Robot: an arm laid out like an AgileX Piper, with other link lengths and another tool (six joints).
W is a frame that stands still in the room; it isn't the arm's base.
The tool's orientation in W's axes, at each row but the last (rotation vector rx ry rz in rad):
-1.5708, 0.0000, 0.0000
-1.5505, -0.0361, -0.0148
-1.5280, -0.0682, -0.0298
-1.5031, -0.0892, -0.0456
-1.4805, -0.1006, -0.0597
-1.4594, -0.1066, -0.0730
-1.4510, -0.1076, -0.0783
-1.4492, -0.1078, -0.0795
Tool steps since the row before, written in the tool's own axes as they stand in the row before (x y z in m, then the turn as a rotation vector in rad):
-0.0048, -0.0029, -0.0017, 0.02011, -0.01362, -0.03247
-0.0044, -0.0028, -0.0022, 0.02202, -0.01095, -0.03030
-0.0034, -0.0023, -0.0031, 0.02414, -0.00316, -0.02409
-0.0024, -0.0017, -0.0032, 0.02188, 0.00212, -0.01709
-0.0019, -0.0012, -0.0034, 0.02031, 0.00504, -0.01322
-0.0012, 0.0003, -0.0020, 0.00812, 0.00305, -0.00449
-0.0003, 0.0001, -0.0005, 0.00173, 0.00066, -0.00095
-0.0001, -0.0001, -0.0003, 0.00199, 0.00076, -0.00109
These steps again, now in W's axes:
-0.0048, -0.0017, 0.0029, 0.02011, -0.03247, 0.01362
-0.0045, -0.0023, 0.0026, 0.02207, -0.03022, 0.01106
-0.0035, -0.0033, 0.0020, 0.02451, -0.02364, 0.00368
-0.0024, -0.0034, 0.0013, 0.02250, -0.01635, -0.00131
-0.0019, -0.0035, 0.0007, 0.02112, -0.01227, -0.00403
-0.0011, -0.0020, -0.0007, 0.00854, -0.00400, -0.00255
-0.0003, -0.0005, -0.0002, 0.00182, -0.00084, -0.00055
-0.0001, -0.0003, 0.0001, 0.00209, -0.00097, -0.00064

